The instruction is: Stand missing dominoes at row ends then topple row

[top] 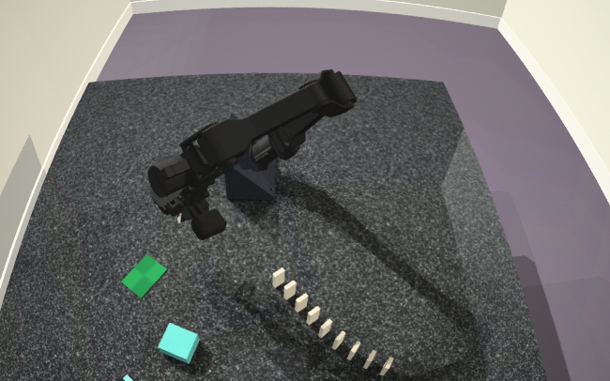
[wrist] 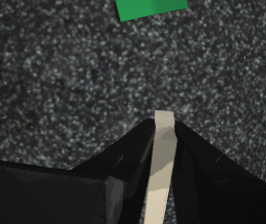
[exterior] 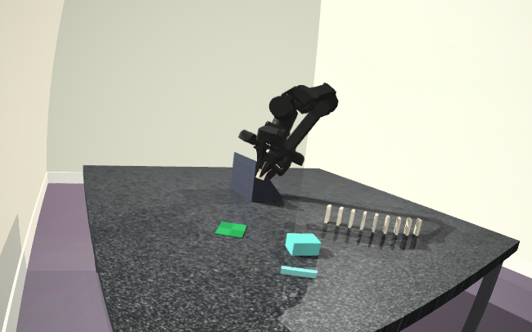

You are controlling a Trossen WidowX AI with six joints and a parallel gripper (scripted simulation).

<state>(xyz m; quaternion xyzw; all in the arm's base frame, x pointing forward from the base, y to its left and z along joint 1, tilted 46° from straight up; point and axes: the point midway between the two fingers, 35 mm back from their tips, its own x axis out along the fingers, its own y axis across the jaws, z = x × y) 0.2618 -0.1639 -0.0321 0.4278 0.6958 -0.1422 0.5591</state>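
The flat green tile is 80 mm ahead of my gripper tip, 100 mm to the right of it and 120 mm below it. Round my gripper tip: cyan block: 240 mm ahead, 10 mm to the left, 110 mm below; thin cyan bar: 360 mm ahead, 80 mm to the right, 120 mm below.
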